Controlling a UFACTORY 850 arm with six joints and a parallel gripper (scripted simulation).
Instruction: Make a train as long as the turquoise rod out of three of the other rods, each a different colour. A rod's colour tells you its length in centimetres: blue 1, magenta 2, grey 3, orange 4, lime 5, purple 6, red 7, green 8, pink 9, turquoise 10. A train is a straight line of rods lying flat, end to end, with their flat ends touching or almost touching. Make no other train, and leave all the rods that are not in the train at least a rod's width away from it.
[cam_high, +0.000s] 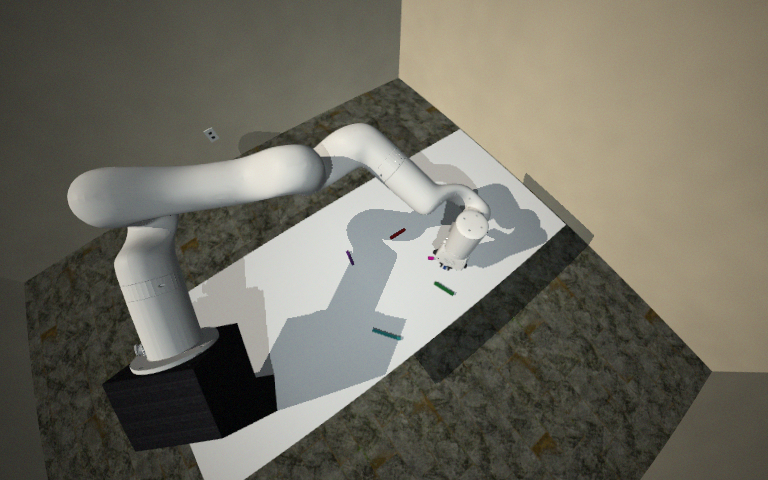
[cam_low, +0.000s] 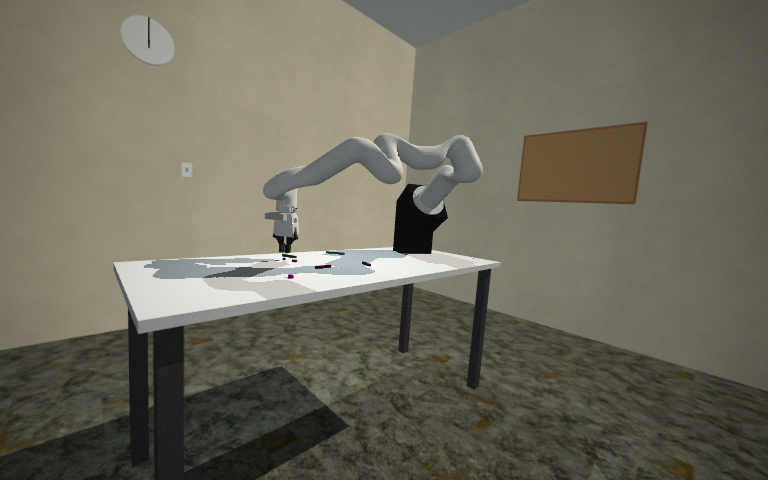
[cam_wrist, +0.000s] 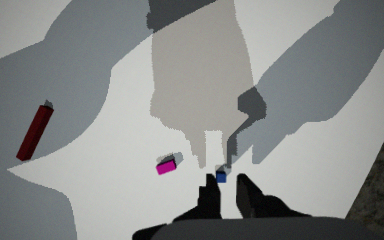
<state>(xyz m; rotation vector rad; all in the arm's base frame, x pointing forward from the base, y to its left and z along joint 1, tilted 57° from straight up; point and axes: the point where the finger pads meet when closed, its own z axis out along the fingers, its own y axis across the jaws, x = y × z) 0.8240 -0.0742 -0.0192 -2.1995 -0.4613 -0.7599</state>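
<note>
Right now my hand is 50 mm above the blue rod. Round my hand: red rod: 90 mm behind, 210 mm to the left, 50 mm below; green rod: 40 mm behind, 70 mm to the right, 50 mm below; turquoise rod: 310 mm behind, 110 mm to the right, 50 mm below.
</note>
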